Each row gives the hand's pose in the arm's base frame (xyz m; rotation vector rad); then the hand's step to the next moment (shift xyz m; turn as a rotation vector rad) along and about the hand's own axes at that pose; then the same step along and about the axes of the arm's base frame.
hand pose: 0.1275 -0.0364 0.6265 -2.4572 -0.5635 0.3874
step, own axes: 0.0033 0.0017 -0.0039 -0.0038 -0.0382 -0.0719
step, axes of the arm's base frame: 0.0049 -0.0015 0.0016 0.0132 -0.0077 0.0801
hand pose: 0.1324 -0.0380 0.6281 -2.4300 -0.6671 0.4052
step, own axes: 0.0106 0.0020 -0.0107 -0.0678 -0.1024 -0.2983
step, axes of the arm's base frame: 0.0140 -0.0005 0.0058 0.0321 -0.0997 0.3051
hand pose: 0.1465 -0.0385 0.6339 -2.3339 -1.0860 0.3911
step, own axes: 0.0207 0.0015 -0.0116 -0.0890 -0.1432 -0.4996
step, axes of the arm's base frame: 0.0194 0.0112 0.0079 0.0868 -0.1633 0.4938
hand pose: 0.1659 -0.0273 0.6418 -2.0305 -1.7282 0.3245
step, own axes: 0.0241 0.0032 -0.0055 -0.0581 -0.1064 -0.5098
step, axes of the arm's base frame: 0.0098 0.0222 0.0059 0.1293 -0.1391 0.4884
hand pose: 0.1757 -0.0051 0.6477 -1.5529 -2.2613 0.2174
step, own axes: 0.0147 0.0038 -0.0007 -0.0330 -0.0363 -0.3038
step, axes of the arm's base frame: -0.0010 0.0149 0.0027 0.0999 -0.0712 0.2822
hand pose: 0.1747 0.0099 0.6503 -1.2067 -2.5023 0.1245
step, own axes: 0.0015 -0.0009 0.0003 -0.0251 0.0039 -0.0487
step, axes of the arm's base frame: -0.0016 0.0006 0.0003 0.0345 -0.0206 0.0374
